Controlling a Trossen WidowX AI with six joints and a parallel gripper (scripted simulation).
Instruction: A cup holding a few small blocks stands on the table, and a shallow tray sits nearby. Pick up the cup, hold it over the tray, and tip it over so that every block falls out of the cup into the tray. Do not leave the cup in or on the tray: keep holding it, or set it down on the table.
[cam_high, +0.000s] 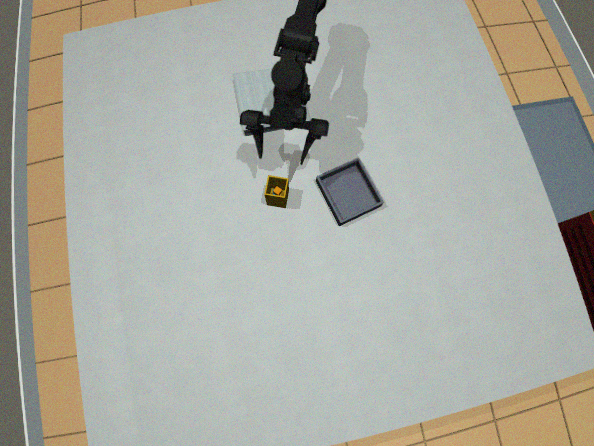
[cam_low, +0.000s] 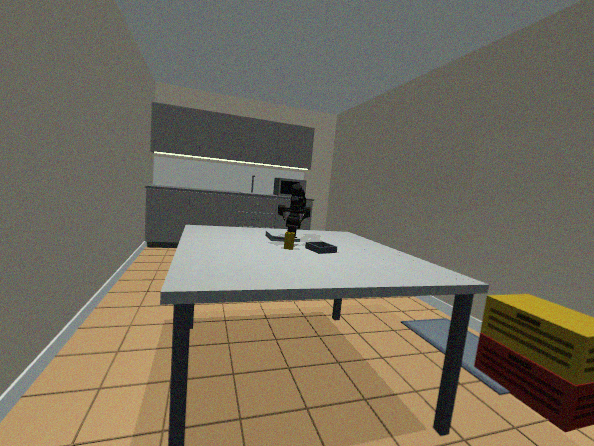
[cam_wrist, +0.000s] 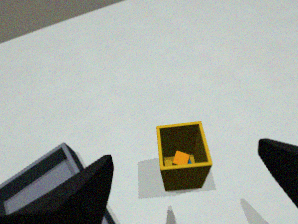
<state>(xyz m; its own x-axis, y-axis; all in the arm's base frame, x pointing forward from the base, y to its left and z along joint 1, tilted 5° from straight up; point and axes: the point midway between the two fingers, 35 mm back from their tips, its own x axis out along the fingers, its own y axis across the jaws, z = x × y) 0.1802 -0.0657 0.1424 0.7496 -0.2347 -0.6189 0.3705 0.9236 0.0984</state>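
The orange block lies 30 mm ahead of my gripper tip, 20 mm to the right of it and 110 mm below it. From my gripper tip the other things lie so: blue block (30 mm ahead, 20 mm to the right, 120 mm below); square yellow cup (30 mm ahead, 20 mm to the right, 130 mm below).
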